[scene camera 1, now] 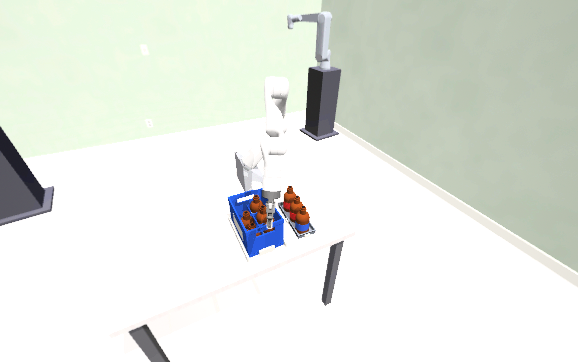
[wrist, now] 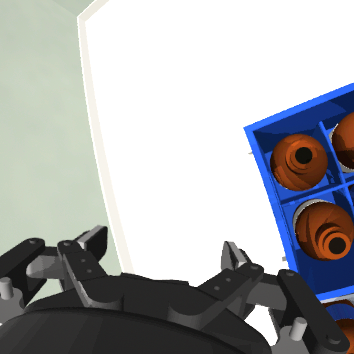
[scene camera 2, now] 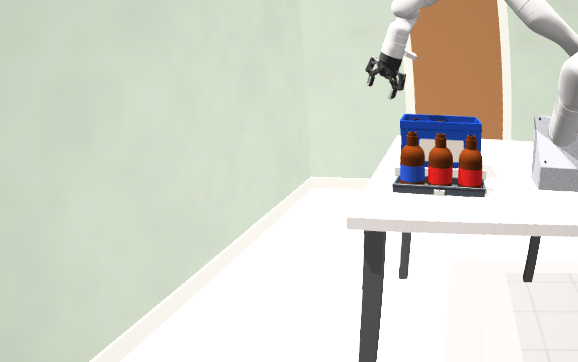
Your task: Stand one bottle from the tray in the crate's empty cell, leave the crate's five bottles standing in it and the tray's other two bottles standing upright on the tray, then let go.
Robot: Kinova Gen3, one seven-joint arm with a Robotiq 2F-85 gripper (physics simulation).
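Places are measured from the arm's base along level axes (x ahead, y left, z up), in millimetres.
Pixels of known places: gripper, between the fingertips: [scene camera 1: 269, 224] [wrist: 163, 246] [scene camera 2: 380, 92]; arm's base, origin of its link: [scene camera 1: 247, 164] [scene camera 2: 560, 134].
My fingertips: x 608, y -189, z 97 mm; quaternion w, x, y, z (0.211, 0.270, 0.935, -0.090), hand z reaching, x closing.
Note:
For each thing: its top centre in the pictures, then the offset to it from my fingertips. "pt": a spot on its surface instead. Level surfaces: height alone.
- blue crate, centre of its top: [scene camera 2: 441, 118] [scene camera 1: 254, 207] 81 mm down, 209 mm back, 31 mm left
- corner cell, a spot on its surface: [wrist: 295, 167] pt 102 mm down, 112 mm back, 18 mm right
- grey tray, a spot on its surface: [scene camera 2: 415, 189] pt 243 mm down, 103 mm back, 302 mm left
- blue-labelled bottle, centre of its top: [scene camera 2: 412, 132] [scene camera 1: 303, 207] 96 mm down, 97 mm back, 245 mm left
- table, height of its surface: 256 mm down
The blue crate [scene camera 1: 267, 244] [scene camera 2: 450, 128] [wrist: 300, 106] stands on the table, with several brown bottles upright inside. The wrist view shows two along its near side, one in the corner cell [wrist: 295, 167] and one beside it [wrist: 322, 230]. I cannot tell which cell is empty. On the grey tray [scene camera 2: 415, 189] beside the crate, a blue-labelled bottle [scene camera 1: 302, 220] [scene camera 2: 412, 165] and two red-labelled bottles [scene camera 2: 440, 161] [scene camera 2: 470, 161] stand upright in a row. My gripper [scene camera 2: 381, 89] [wrist: 163, 246] is open and empty, above the crate's height and off to its side.
The table [scene camera 2: 525, 212] carries the crate and tray, and its edge lies close past the tray. The arm's grey base [scene camera 2: 555, 175] stands at the right in the second scene view. Another arm on a dark pedestal [scene camera 1: 322, 102] stands in the background.

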